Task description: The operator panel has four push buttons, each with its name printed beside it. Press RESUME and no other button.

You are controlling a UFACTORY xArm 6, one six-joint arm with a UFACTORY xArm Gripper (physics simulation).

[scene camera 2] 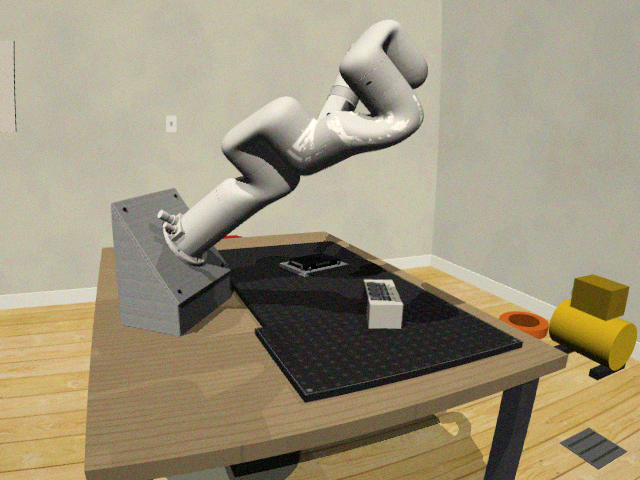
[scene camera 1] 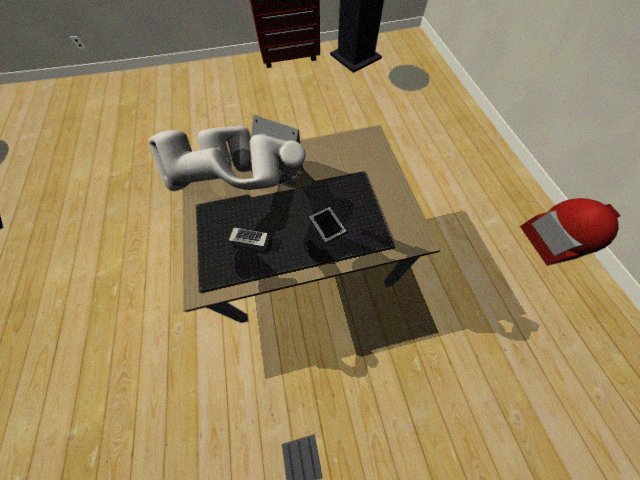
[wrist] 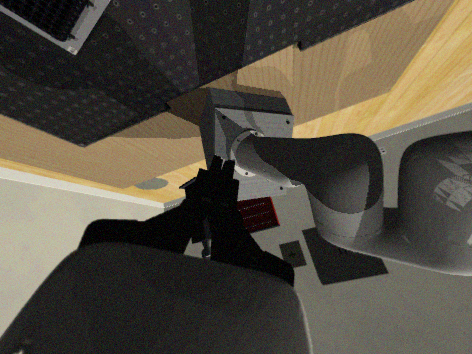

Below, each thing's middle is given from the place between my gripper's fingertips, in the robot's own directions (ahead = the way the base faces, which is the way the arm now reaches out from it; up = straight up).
Right now my hand is 290 mm above the white operator panel (scene camera 2: 387, 313), 220 mm to the left of it and 10 mm past it.
